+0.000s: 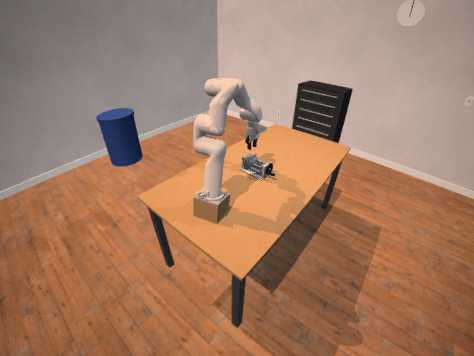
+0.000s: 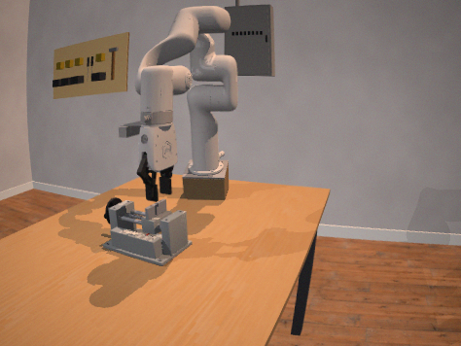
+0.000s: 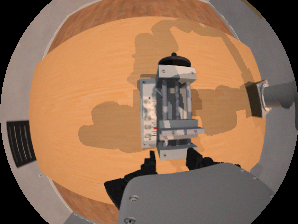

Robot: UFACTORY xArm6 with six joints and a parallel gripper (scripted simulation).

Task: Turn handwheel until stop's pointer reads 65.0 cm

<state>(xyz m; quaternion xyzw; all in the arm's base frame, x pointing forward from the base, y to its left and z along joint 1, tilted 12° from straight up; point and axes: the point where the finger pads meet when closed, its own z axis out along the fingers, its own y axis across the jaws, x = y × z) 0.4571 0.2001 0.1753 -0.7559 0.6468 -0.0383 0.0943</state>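
Now: the black handwheel 200 mm to the right of my hand, 110 mm below it and 10 mm behind it. From my hand the other things lie so: grey stop fixture (80 mm below, 40 mm to the right, 10 mm behind).
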